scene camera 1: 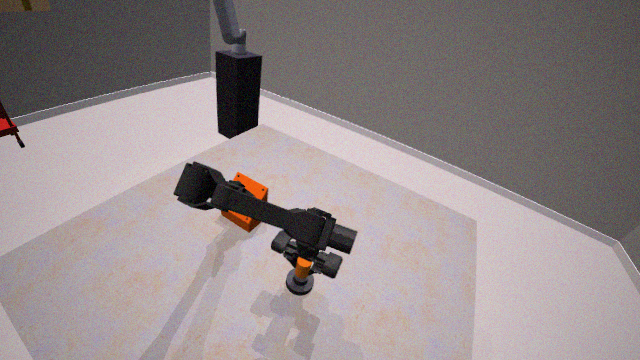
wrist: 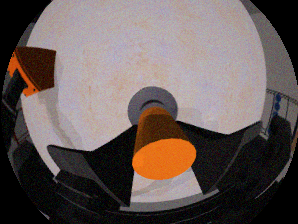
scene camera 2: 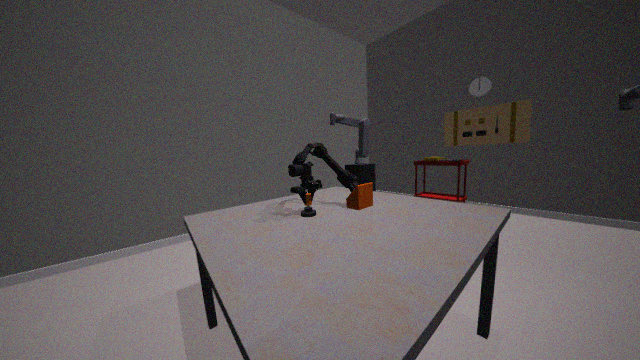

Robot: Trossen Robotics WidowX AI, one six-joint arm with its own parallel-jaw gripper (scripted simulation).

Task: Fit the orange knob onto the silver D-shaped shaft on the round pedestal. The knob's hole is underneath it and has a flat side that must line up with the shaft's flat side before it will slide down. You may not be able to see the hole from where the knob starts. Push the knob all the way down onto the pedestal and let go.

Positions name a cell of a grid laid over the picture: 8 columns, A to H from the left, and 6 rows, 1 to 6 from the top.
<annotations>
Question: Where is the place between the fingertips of the gripper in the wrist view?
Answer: At E4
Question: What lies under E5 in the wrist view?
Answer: An orange knob.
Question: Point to a round dark pedestal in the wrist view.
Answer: E3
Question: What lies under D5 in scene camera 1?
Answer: The gripper.
</annotations>
